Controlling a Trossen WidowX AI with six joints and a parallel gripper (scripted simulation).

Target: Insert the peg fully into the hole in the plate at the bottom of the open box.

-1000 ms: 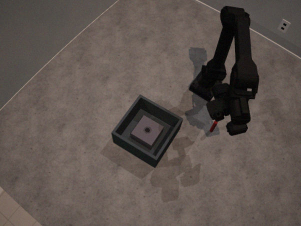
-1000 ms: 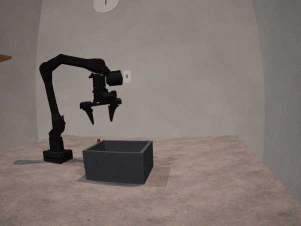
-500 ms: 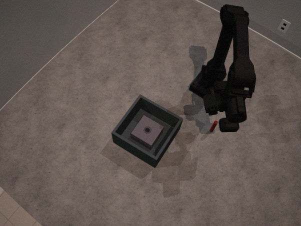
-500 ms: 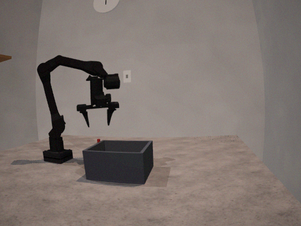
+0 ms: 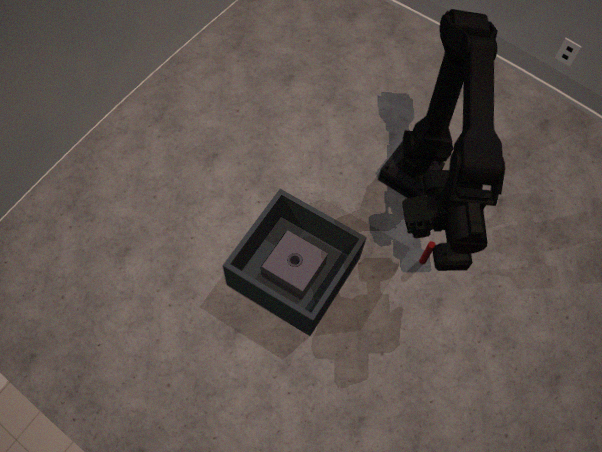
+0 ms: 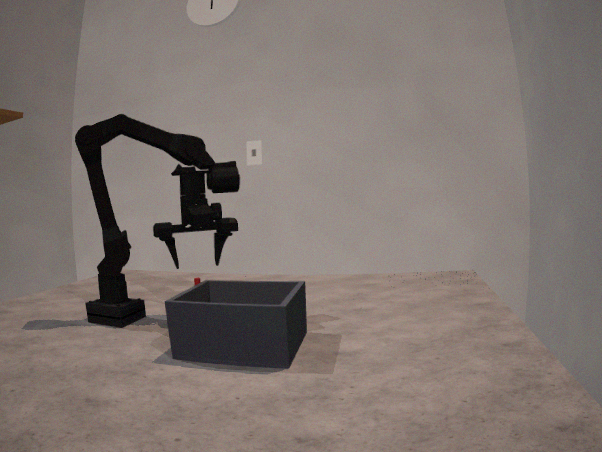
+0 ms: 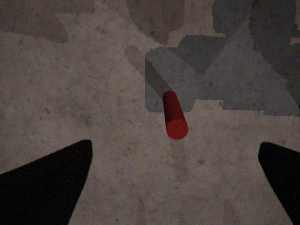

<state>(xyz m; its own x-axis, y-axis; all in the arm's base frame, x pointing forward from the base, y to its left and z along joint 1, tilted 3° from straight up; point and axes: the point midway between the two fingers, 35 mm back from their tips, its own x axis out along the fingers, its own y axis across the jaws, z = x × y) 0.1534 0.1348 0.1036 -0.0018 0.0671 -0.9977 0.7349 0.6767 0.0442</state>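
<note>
Now: the red peg 100 mm below my hand. Also, from my hand: dark grey box (190 mm ahead, 180 mm to the right, 110 mm below); then plate (190 mm ahead, 180 mm to the right, 90 mm below).
</note>
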